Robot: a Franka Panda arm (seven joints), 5 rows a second.
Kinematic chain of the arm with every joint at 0, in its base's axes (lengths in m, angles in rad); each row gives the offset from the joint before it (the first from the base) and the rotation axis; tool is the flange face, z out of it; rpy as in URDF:
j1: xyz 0 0 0.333 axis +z
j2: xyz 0 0 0 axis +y
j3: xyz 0 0 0.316 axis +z
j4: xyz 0.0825 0 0 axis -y
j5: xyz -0.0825 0 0.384 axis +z
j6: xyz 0 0 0 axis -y
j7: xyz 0.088 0 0 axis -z
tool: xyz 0 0 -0.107 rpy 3.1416 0 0
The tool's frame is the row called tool.
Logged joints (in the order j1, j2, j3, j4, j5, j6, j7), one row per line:
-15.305, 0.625, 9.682, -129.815, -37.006, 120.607, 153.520
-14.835, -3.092, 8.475, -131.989, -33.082, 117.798, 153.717
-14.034, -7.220, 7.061, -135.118, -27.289, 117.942, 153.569
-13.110, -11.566, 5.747, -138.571, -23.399, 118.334, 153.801
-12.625, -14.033, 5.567, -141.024, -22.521, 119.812, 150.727
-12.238, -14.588, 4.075, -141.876, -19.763, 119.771, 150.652
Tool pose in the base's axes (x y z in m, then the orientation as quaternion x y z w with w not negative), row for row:
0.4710, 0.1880, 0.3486, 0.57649, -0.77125, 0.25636, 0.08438
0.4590, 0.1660, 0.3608, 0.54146, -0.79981, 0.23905, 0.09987
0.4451, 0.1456, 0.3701, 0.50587, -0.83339, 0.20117, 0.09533
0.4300, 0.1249, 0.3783, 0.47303, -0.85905, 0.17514, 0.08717
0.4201, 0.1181, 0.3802, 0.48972, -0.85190, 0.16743, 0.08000
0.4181, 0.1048, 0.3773, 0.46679, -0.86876, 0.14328, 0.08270
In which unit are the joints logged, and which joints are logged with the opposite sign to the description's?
The joints are logged in degrees. Opposite sign: j1.
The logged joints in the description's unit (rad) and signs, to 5 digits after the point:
0.26712, 0.01091, 0.16898, -2.26570, -0.64588, 2.10499, 2.67943
0.25892, -0.05397, 0.14792, -2.30364, -0.57739, 2.05596, 2.68287
0.24494, -0.12601, 0.12324, -2.35825, -0.47628, 2.05848, 2.68028
0.22881, -0.20186, 0.10030, -2.41852, -0.40839, 2.06532, 2.68433
0.22035, -0.24492, 0.09716, -2.46133, -0.39307, 2.09111, 2.63068
0.21359, -0.25461, 0.07112, -2.47620, -0.34493, 2.09040, 2.62937

